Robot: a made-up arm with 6 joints. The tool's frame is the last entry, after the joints. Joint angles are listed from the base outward. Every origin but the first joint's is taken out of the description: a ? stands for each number. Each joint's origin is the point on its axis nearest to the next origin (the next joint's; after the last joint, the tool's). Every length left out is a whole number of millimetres.
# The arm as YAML. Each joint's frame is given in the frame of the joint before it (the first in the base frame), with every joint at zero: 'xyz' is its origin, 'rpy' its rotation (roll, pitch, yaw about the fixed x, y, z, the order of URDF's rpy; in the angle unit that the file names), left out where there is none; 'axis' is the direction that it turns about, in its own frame. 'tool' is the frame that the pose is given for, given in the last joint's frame.
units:
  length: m
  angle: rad
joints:
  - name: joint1
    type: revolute
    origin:
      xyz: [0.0, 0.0, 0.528]
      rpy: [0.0, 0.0, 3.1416]
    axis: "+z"
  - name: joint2
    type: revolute
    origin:
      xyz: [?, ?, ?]
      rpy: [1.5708, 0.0, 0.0]
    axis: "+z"
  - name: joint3
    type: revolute
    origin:
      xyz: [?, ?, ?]
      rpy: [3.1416, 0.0, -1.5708]
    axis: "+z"
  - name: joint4
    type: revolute
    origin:
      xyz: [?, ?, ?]
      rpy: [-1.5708, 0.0, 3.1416]
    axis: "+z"
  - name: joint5
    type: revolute
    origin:
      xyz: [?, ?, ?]
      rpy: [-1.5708, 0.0, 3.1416]
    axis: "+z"
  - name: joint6
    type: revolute
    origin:
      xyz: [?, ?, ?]
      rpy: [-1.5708, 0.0, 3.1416]
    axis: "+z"
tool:
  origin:
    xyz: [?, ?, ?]
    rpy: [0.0, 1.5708, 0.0]
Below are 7 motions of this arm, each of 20 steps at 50 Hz.
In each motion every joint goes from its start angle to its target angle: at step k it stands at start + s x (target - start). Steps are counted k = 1, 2, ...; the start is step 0. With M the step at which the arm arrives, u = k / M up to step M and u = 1 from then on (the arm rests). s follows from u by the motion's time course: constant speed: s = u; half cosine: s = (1 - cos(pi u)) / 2; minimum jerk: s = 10 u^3 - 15 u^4 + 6 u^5.
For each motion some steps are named. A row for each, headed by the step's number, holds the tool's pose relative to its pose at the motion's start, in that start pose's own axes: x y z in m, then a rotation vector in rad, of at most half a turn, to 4 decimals.
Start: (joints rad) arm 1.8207 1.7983 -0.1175 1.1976 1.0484 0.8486
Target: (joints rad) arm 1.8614 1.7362 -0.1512 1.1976 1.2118 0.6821
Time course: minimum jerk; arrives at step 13
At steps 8, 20:
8: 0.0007 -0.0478 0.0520 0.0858 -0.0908 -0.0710
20: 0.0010 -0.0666 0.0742 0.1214 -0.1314 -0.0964

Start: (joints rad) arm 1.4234 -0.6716 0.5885 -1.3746 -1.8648 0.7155
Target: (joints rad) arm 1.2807 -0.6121 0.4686 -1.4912 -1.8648 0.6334
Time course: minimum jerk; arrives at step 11
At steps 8, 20:
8: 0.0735 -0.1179 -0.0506 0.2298 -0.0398 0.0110
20: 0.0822 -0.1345 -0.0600 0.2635 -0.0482 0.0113

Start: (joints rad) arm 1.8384 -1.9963 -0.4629 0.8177 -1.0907 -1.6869
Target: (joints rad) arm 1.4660 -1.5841 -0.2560 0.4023 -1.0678 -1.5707
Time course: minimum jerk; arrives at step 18
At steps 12, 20:
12: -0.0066 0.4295 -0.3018 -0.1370 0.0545 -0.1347
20: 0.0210 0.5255 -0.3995 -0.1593 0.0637 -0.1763

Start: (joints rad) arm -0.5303 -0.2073 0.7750 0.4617 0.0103 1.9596
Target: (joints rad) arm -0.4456 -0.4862 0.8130 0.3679 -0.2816 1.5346
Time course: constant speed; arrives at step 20
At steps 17, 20:
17: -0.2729 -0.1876 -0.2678 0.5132 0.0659 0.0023
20: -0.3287 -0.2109 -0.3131 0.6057 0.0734 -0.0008

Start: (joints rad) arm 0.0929 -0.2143 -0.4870 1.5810 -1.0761 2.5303
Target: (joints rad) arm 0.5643 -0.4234 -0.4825 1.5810 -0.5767 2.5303
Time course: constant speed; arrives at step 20
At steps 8, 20:
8: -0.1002 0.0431 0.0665 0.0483 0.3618 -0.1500
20: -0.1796 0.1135 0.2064 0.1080 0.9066 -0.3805

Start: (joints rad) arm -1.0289 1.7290 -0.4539 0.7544 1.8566 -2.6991
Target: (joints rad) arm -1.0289 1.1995 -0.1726 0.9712 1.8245 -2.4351
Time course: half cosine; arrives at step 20
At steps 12, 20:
12: 0.1975 0.2274 -0.4325 -0.5080 0.4164 -0.0355
20: 0.2413 0.3041 -0.7236 -0.7949 0.6230 -0.0336

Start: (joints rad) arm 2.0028 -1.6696 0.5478 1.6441 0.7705 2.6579
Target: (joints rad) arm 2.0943 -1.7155 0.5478 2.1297 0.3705 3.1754
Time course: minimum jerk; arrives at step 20
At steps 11, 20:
11: -0.0558 0.0213 -0.0027 -0.5118 -0.3058 -0.0378
20: -0.0949 0.0282 0.0011 -0.8716 -0.5102 -0.0974

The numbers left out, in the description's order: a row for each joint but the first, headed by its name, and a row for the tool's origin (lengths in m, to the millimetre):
joint2: 0.0 0.0 0.0
joint3: 0.0 1.289 0.0
joint4: 0.0 0.622 0.0
joint5: 0.0 -0.199 0.0
joint6: 0.0 0.0 0.0
tool: 0.0 0.0 0.0

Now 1 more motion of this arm.
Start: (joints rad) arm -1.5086 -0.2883 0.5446 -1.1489 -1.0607 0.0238
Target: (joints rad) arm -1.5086 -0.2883 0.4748 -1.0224 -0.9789 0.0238
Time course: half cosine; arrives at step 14
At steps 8, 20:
8: -0.0079 -0.0233 -0.0053 -0.0065 -0.0289 -0.0867
20: -0.0131 -0.0374 -0.0089 -0.0136 -0.0457 -0.1412

